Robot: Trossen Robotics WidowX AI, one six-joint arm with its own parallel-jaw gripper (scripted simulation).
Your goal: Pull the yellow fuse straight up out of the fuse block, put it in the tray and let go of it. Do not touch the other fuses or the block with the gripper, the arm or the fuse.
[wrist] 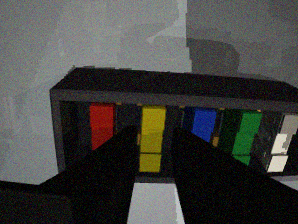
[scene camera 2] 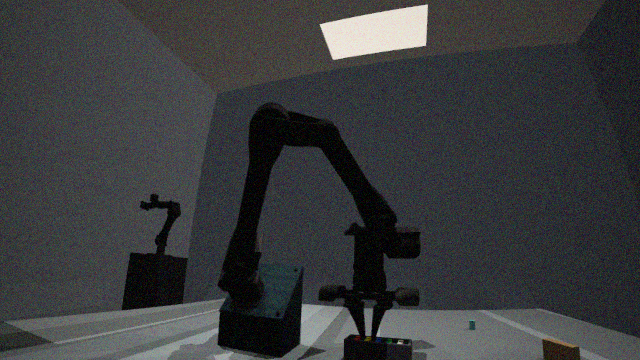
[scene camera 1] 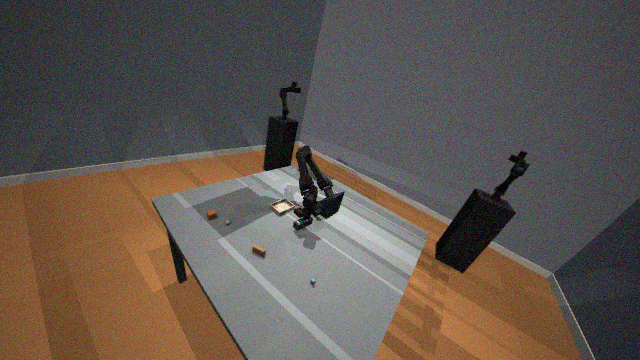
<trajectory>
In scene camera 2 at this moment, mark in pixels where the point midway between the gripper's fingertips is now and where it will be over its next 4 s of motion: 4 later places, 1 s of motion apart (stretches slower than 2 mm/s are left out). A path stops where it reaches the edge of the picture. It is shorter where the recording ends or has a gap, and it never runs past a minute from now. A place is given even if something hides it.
My gripper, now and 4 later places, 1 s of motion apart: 368,341; 367,338; 367,330; 367,321; 374,314
</trajectory>
